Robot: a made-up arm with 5 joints.
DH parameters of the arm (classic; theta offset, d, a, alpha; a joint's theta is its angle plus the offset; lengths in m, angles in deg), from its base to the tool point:
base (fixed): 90 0.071 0 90
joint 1: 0 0.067 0.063 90
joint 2: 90 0.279 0.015 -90
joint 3: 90 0.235 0.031 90
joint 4: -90 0.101 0.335 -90
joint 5: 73.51 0 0.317 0
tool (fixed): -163.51 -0.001 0 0
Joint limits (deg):
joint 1: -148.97..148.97
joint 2: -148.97..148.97
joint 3: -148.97..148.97
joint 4: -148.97..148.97
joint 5: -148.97..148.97
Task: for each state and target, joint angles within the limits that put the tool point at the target. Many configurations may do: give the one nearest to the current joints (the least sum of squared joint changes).
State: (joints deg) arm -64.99 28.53 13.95 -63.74 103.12
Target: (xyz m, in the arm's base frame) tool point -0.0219 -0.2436 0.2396
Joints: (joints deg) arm -90.60 42.82 14.56 -66.18 102.96
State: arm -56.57 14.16 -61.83 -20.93 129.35
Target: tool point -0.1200 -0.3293 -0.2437
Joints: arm -41.52 60.25 -101.92 -30.73 120.04
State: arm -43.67 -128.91 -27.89 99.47 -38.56
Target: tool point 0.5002 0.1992 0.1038
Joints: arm -50.77 -119.98 0.79 110.61 -5.65
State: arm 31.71 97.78 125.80 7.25 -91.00
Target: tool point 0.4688 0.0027 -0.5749
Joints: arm -16.21 128.82 148.97 43.44 -79.34
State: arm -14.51 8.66 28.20 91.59 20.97
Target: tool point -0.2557 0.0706 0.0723
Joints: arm -14.25 23.56 16.57 72.30 11.80
